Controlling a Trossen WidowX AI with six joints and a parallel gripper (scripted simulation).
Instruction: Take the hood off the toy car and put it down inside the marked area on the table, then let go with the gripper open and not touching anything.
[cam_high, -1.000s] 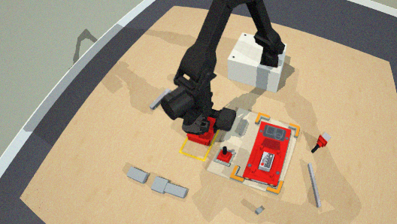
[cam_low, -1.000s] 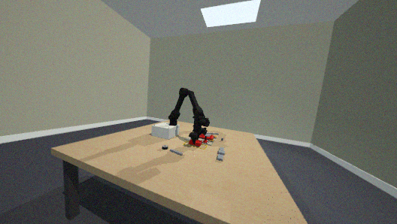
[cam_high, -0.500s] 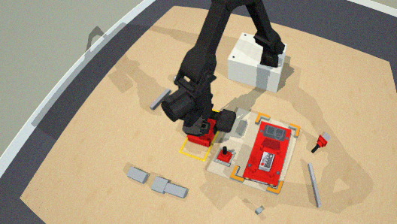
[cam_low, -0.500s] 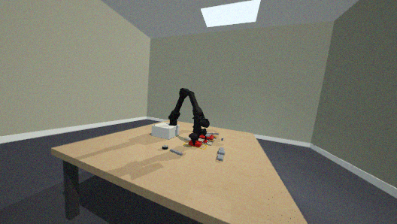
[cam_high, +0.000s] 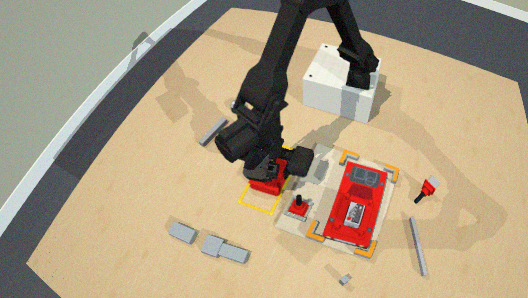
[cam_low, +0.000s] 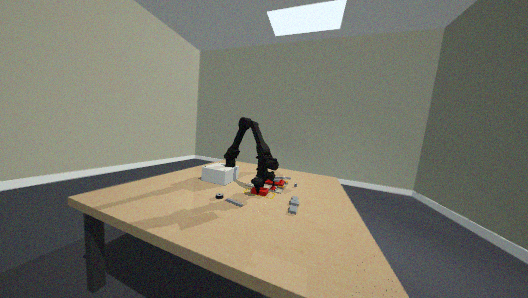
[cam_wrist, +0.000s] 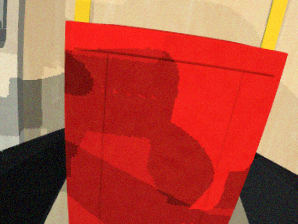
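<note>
Now: the red hood 1 cm above my gripper tip. From my gripper tip the other things lie so: black wheel: 19 cm behind, 16 cm to the right.
</note>
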